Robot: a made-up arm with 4 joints.
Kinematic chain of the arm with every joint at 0, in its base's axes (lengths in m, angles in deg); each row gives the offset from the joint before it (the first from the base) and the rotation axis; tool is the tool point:
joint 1: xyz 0 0 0.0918 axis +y
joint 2: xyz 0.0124 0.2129 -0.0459 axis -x
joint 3: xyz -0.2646 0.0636 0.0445 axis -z
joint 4: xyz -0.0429 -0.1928 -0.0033 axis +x
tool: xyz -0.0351 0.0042 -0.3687
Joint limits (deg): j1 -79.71..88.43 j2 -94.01..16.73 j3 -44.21..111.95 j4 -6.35..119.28
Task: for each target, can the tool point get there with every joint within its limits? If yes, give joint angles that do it. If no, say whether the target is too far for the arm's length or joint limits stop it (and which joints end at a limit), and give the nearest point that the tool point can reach.
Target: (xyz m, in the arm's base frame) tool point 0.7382 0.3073 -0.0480
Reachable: no: joint limits stop it (at a limit: joint 1, joint 3, joint 4) | nearest point 0.3706 0.2608 -0.1260 | short by 0.379 m
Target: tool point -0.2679 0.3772 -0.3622
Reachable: yes | joints -18.37 -9.03 79.10 8.72
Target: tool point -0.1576 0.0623 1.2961
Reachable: no: too far | nearest point -0.3762 0.1359 0.5718 | short by 0.760 m
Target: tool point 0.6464 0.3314 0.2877
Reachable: no: joint limits stop it (at a limit: joint 1, joint 4) | nearest point 0.2515 0.2645 0.3251 | short by 0.402 m
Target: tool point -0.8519 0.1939 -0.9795
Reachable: no: too far | nearest point -0.3895 0.2217 -0.3981 | short by 0.743 m
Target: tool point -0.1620 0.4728 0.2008
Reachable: yes | joints 34.60 -63.56 78.47 45.70
